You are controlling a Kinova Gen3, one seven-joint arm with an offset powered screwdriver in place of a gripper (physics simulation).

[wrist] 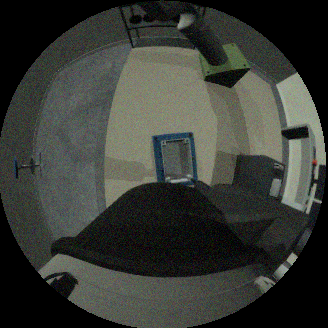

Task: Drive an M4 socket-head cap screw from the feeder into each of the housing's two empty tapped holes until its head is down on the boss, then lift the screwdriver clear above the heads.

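The housing (189, 159), a grey open-topped rectangular box, sits on a blue fixture plate (158, 157) at the middle of the wrist view. Its far corners show small round bosses, too small and grainy to tell holes from screw heads. A bright strip lies across its near end, beside the dark tool. My screwdriver (170, 225) is the large black shape filling the lower middle. It covers the area just below the near end of the housing. Its bit tip is hidden, so whether it carries a screw cannot be told. A dark box with a light panel (275, 187), perhaps the feeder, stands to the right.
A green block (240, 57) stands at the upper right with a dark arm column (212, 47) over it. A black rack frame (131, 37) stands at the top. A grey raised channel-like structure (299, 165) is at the far right. The pale table top (150, 90) surrounds the plate.
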